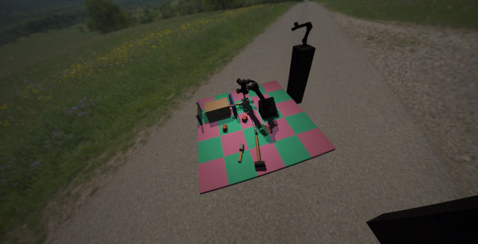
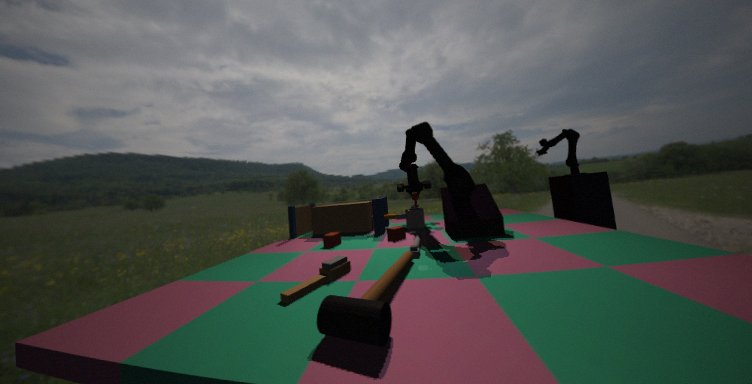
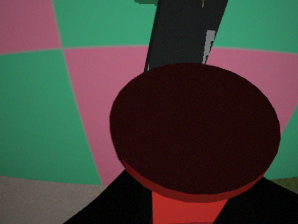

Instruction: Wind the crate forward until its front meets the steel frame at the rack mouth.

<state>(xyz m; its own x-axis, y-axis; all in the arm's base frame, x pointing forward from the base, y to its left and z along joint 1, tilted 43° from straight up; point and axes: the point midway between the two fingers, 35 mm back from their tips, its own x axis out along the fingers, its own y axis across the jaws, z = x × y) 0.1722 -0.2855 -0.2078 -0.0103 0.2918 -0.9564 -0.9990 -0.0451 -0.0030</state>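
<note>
The winch handle is 60 mm to the left of my gripper tip and 30 mm below it. From my gripper tip the other things lie so: grey winch: 110 mm to the left, 100 mm below; red knob: 20 mm to the left; frame: 170 mm ahead, 120 mm to the left, 20 mm below.
</note>
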